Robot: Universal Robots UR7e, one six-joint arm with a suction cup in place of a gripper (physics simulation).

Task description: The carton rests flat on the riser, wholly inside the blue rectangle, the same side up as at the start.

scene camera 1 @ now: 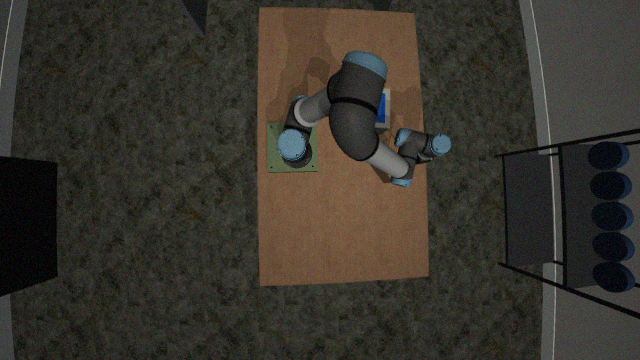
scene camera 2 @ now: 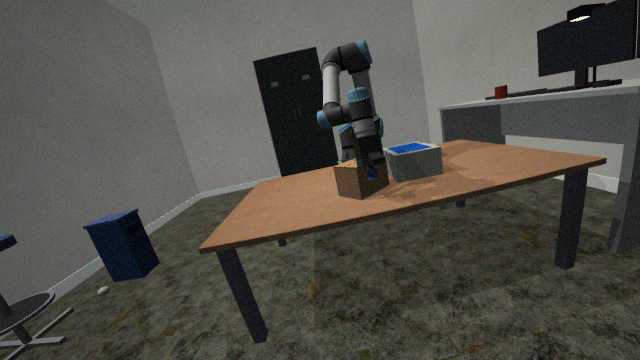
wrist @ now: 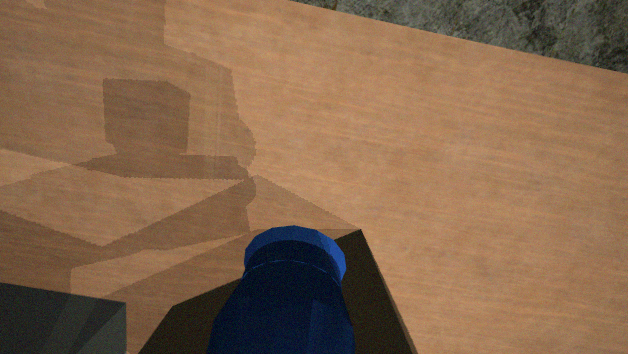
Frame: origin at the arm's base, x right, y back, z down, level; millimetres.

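Where they show: hand at its tool point: [scene camera 2: 373, 178] [wrist: 294, 266].
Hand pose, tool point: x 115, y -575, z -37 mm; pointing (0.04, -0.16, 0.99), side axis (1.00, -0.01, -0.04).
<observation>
After its pixels a point has its place.
The brown carton [scene camera 2: 353, 183] {x 173, y -516, z -18 mm} stands on the table [scene camera 2: 291, 210] {x 428, y -451, z 47 mm} [scene camera 1: 340, 232] {x 434, y -154, z 47 mm} [wrist: 483, 175] {x 244, y -588, z 47 mm}, just left of the grey riser [scene camera 2: 413, 166] {x -111, y -475, z -12 mm} [wrist: 56, 321] {x -70, y -467, z 25 mm}. The blue rectangle [scene camera 2: 408, 147] {x -166, y -359, z -73 mm} [scene camera 1: 381, 109] {x -136, y -436, z -73 mm} on the riser top is bare. My suction cup [scene camera 2: 372, 174] [wrist: 293, 239] points straight down. It hangs below the carton's top edge, beside the shaded side face [wrist: 377, 307] {x 154, y -537, z -19 mm} that faces the riser. Nothing hangs on the cup. In the overhead view the forearm hides most of the carton and the cup.
The arm's green base plate [scene camera 1: 273, 163] {x 32, y 123, z 8 mm} sits at the table's left edge. The table's far edge and the floor lie close beyond the carton in the wrist view. A black cabinet [scene camera 2: 291, 111], a desk [scene camera 2: 536, 111], a blue bin [scene camera 2: 121, 243] and a rack [scene camera 1: 528, 206] stand off the table.
</observation>
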